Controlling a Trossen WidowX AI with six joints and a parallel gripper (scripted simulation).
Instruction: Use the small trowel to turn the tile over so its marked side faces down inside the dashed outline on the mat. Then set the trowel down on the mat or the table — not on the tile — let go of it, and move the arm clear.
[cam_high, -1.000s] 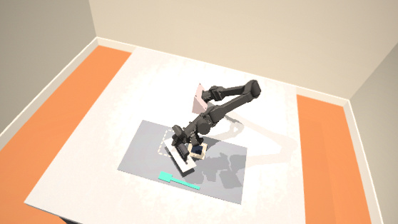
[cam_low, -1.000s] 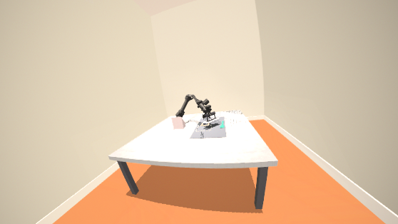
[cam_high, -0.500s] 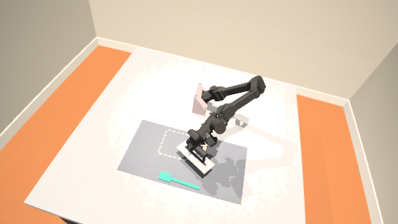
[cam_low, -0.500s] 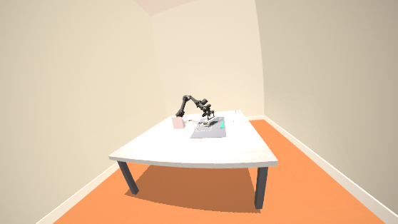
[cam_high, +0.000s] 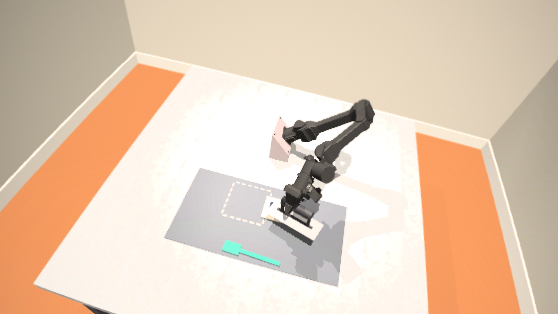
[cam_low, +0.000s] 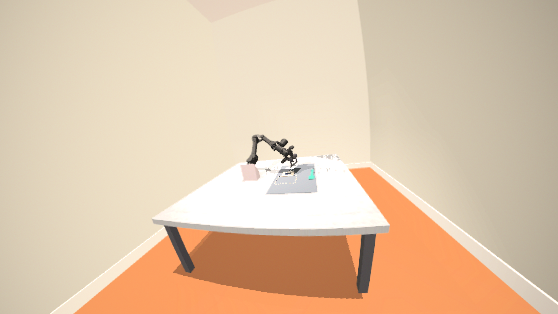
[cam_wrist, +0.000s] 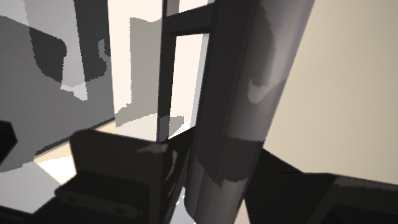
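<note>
My gripper tip is now 11 cm above the white tile, 7 cm past it and 4 cm to the left of it. Also, from my gripper tip: teal trowel 12 cm to the right, 12 cm ahead, 11 cm below; then grey mat 13 cm below, 8 cm to the right, 1 cm behind.
</note>
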